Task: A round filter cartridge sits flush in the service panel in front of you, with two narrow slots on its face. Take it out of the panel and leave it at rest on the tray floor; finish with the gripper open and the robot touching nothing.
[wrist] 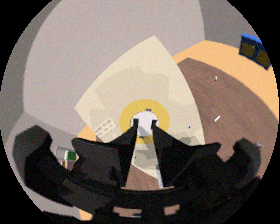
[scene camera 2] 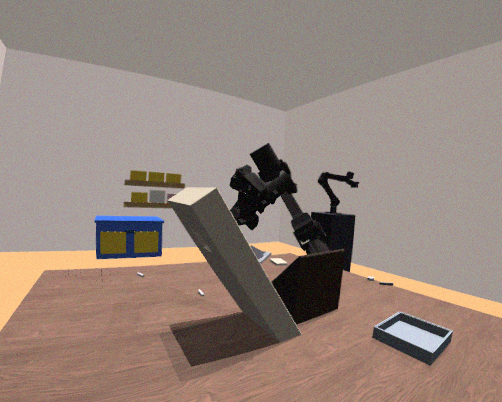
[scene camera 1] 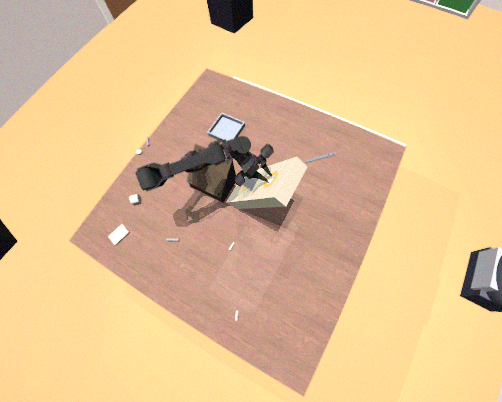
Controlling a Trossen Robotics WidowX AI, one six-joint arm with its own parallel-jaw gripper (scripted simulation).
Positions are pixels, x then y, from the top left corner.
Scene:
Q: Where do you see a service panel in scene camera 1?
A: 288, 173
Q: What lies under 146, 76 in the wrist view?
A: A service panel.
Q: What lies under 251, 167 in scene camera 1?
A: My gripper.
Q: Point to a service panel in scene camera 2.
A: At 204, 214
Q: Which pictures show my gripper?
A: The wrist view, scene camera 2 and scene camera 1: all of them.

